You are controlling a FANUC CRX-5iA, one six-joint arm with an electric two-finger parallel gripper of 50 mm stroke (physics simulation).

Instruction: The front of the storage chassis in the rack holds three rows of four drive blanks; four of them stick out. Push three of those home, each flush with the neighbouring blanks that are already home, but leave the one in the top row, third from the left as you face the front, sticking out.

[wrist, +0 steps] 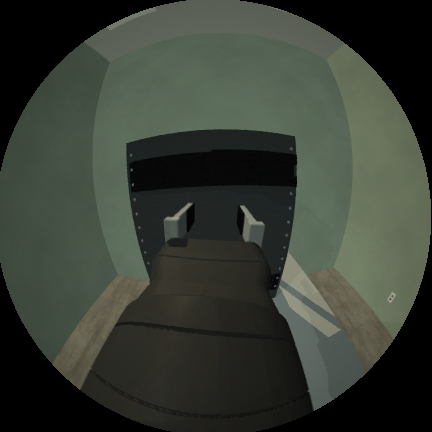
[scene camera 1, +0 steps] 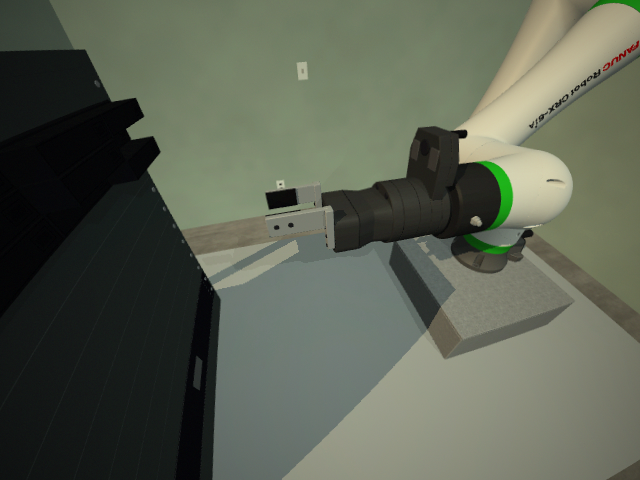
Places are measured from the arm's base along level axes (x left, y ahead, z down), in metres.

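Where they show: gripper, fingertip midpoint: [wrist: 215, 212] [scene camera 1: 267, 212]; arm's base at its link origin: [scene camera 1: 477, 253].
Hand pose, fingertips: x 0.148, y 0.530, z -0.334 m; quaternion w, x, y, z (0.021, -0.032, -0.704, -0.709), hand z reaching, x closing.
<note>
Each offset is from my fingertips to the top centre of the thing. "spot": to the spot under its first point.
The black storage chassis [scene camera 1: 36, 180] [wrist: 172, 172] sits in the upper part of the dark rack [scene camera 1: 56, 72] [wrist: 215, 140]. In the scene view, one dark block @(spot: dx -0.166, dy +0.175, dz -0.094 m) [scene camera 1: 129, 109] and a lower dark block @(spot: dx -0.139, dy +0.173, dz -0.038 m) [scene camera 1: 142, 155] stick out at the chassis's far end. In the wrist view the front is a nearly uniform black band; separate blanks, rows and depths cannot be told apart. My gripper [scene camera 1: 266, 213] [wrist: 215, 212] is open and empty, its fingers pointing towards the rack. It is well off the front and touches nothing. In the wrist view its fingertips show below the black band.
Below the chassis, the rack front has flat dark panels @(spot: dx +0.065, dy +0.210, dz +0.073 m) [scene camera 1: 93, 330] [wrist: 215, 200]. The arm's grey pedestal [scene camera 1: 511, 294] stands on the floor to the right in the scene view. Green walls [scene camera 1: 217, 113] [wrist: 215, 80] stand behind. A wall outlet [wrist: 391, 297] shows at the right.
</note>
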